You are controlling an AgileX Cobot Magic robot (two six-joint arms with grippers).
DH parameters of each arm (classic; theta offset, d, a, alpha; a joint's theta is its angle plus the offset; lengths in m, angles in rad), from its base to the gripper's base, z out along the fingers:
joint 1: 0 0.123 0 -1.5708
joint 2: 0.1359 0 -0.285 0
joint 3: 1.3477 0 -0.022 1.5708
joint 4: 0 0.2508 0 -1.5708
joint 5: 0 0 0.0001 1.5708
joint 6: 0 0.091 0 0
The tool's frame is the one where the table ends.
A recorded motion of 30 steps. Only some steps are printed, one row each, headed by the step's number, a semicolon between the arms.
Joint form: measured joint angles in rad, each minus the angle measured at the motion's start. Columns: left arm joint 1, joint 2, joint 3, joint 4, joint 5, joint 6; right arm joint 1, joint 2, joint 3, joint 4, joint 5, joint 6.
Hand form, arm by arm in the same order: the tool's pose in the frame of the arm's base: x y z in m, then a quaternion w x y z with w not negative. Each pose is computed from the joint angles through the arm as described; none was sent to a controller.
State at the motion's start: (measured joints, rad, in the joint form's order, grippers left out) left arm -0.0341 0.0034 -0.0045 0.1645 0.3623 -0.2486; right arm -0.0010 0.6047 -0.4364 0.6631 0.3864 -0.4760
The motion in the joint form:
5: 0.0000 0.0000 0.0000 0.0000 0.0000 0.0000; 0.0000 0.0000 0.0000 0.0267 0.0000 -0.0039
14: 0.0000 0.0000 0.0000 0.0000 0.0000 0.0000; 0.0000 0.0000 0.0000 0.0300 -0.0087 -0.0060
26: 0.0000 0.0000 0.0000 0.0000 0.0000 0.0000; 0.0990 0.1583 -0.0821 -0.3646 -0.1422 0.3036
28: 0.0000 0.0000 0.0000 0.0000 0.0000 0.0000; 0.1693 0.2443 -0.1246 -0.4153 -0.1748 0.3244
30: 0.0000 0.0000 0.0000 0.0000 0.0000 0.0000; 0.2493 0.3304 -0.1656 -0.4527 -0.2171 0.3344
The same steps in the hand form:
5: 0.0533 0.0035 0.1823 0.60567 -0.04163 0.79447 -0.01588; 0.1233 0.0218 0.2836 0.54396 0.00414 0.82606 0.14734
14: 0.0533 0.0035 0.1823 0.60567 -0.04163 0.79447 -0.01588; 0.1236 0.0214 0.2843 0.54730 0.00595 0.82401 0.14637
26: 0.0533 0.0035 0.1823 0.60567 -0.04163 0.79447 -0.01588; 0.1562 0.0219 0.2938 0.54947 -0.01159 0.83065 0.08924
28: 0.0533 0.0035 0.1823 0.60567 -0.04163 0.79447 -0.01588; 0.1727 0.0341 0.2960 0.54240 -0.04647 0.83373 0.09239
30: 0.0533 0.0035 0.1823 0.60567 -0.04163 0.79447 -0.01588; 0.1886 0.0511 0.2970 0.53858 -0.08579 0.83218 0.10021

